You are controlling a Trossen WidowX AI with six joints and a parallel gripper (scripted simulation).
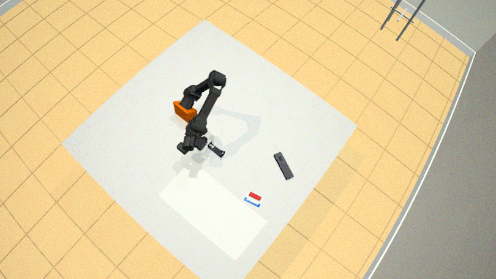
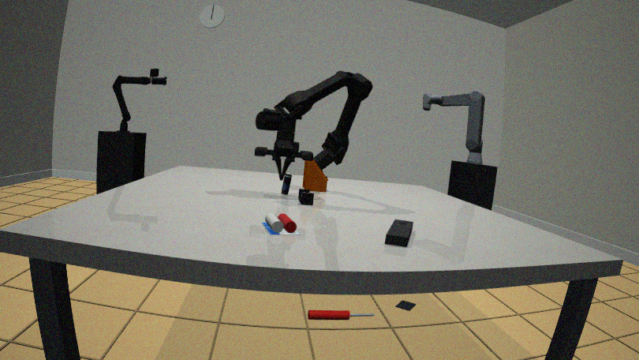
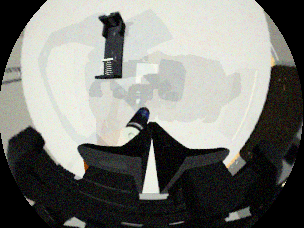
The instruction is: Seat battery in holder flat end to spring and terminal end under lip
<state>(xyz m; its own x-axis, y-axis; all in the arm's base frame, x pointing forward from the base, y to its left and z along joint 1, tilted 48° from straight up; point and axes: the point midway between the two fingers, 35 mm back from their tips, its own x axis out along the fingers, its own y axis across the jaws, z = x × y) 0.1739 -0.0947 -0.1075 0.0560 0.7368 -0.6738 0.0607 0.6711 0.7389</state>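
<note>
My gripper tip is 2 cm to the right of the battery and 1 cm above it.
</note>
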